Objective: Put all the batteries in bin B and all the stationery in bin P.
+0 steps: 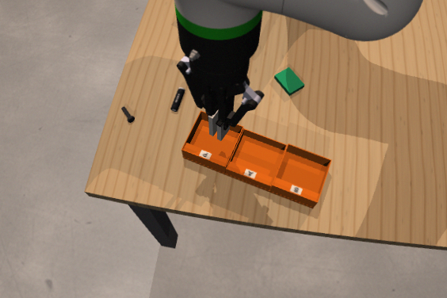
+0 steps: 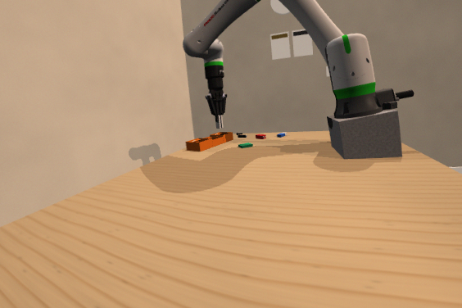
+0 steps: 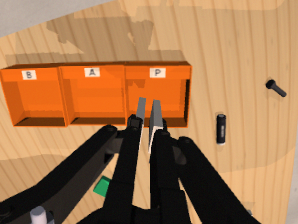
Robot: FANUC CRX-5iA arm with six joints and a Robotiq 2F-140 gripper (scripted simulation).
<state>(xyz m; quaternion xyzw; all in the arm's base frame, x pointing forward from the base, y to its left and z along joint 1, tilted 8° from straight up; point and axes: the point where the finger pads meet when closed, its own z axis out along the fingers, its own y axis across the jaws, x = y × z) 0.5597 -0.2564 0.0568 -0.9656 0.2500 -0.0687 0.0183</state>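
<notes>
The orange bin row is 8 cm below my hand, 7 cm to the left of it and 3 cm ahead of it. From my hand the other things lie so: black cylindrical battery (9 cm to the right, 9 cm below, 9 cm behind); then green pad (15 cm behind, 13 cm to the left, 10 cm below); then black bolt (18 cm to the right, 10 cm below, 5 cm behind).
</notes>
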